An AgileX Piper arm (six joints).
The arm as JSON. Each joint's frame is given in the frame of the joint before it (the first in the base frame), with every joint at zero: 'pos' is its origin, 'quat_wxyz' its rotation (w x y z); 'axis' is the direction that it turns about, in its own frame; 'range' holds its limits. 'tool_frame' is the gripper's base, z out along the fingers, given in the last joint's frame.
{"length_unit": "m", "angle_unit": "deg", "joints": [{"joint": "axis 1", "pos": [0.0, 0.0, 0.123], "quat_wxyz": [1.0, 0.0, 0.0, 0.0], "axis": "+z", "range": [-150.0, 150.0]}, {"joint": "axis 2", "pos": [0.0, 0.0, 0.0], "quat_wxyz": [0.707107, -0.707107, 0.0, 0.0], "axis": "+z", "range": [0.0, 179.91]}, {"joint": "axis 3", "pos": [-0.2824, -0.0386, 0.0], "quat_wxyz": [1.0, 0.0, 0.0, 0.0], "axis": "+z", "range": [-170.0, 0.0]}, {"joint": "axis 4", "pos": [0.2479, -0.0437, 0.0], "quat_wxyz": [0.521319, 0.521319, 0.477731, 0.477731], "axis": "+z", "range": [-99.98, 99.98]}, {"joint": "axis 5", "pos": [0.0, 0.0, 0.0], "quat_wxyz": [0.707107, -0.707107, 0.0, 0.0], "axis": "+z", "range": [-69.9, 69.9]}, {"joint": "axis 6", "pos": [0.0, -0.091, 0.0], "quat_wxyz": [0.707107, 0.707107, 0.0, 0.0], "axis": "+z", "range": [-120.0, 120.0]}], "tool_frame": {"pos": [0.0, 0.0, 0.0], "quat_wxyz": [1.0, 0.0, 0.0, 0.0]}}
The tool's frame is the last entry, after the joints.
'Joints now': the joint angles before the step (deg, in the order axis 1, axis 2, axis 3, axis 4, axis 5, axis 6). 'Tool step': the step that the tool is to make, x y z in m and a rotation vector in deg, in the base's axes. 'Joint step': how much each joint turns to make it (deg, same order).
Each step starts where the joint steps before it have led.
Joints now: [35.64 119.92 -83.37 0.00 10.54 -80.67]
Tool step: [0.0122 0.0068 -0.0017 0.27 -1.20 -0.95]
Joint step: [0.01 2.63 -3.95 -5.54 0.23 5.72]
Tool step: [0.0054 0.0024 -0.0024 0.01 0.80 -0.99]
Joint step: [-0.07 1.38 -2.10 -1.16 1.42 2.07]
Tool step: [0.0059 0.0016 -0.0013 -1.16 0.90 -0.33]
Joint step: [-0.17 1.38 -2.61 -0.38 2.66 0.09]
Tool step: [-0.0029 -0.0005 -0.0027 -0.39 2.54 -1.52]
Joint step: [0.23 0.00 0.01 -0.56 2.39 2.51]
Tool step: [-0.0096 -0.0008 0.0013 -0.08 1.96 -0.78]
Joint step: [0.62 -1.50 1.96 -0.09 1.26 1.80]
